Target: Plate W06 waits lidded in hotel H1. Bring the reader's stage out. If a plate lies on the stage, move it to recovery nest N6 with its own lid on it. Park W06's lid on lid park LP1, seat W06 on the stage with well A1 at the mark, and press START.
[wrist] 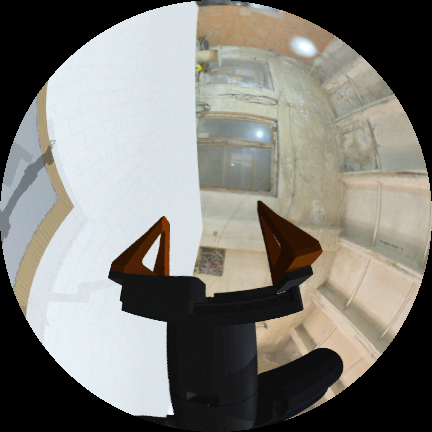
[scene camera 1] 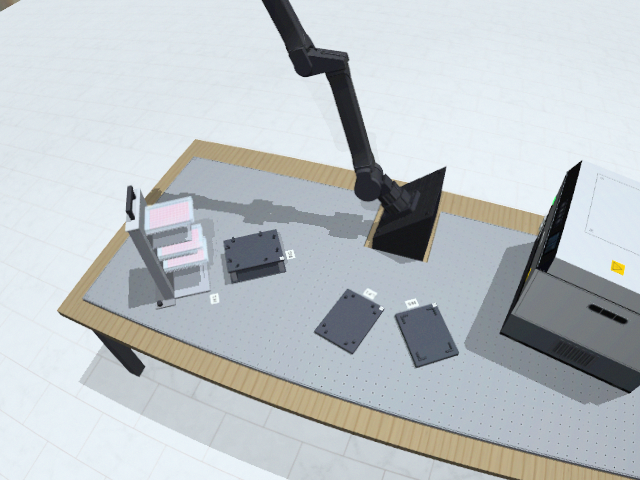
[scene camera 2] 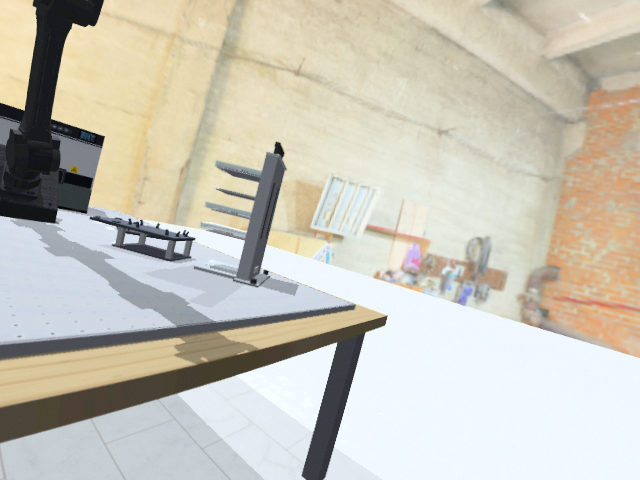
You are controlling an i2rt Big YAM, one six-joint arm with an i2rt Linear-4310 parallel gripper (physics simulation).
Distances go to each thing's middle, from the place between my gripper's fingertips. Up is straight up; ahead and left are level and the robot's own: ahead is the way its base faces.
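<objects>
Position of my gripper relative to the rack post (scene camera 2: 273, 171): 14 cm to the right of it, 45 cm short of it, 66 cm above it.
</objects>
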